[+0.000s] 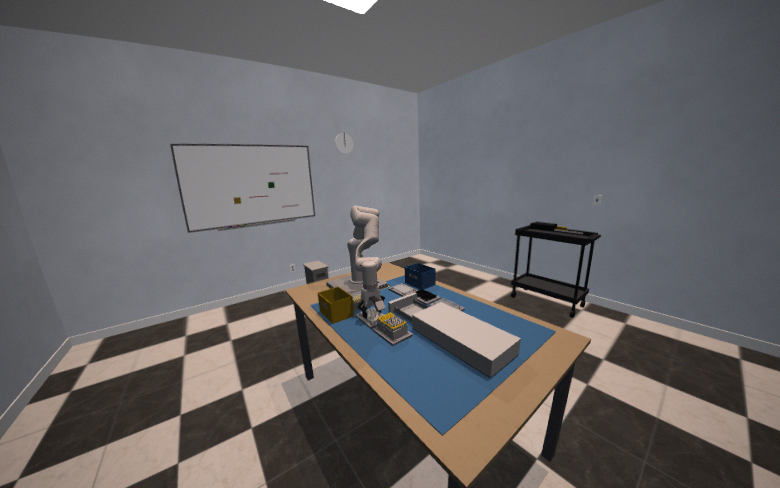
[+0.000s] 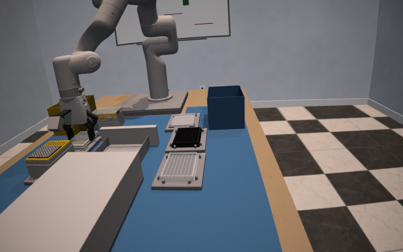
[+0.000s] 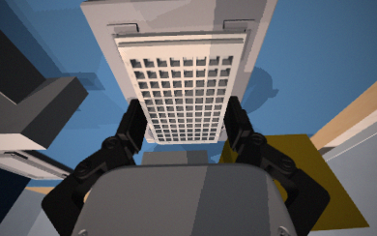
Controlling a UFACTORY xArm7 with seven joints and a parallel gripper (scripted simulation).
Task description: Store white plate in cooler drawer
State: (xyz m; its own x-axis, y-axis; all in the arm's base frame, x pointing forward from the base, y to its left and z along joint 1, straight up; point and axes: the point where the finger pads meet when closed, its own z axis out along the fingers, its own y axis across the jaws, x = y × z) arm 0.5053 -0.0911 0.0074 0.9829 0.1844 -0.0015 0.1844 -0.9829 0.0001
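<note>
Now: hand 90 mm short of the drawer, 220 mm to the right of it and 10 mm above it. From my hand the other things lie so: yellow tip box 170 mm ahead, 30 mm to the left, 20 mm above; then yellow bin 150 mm behind, 160 mm to the right, 10 mm above; then white plate 10 mm below.
</note>
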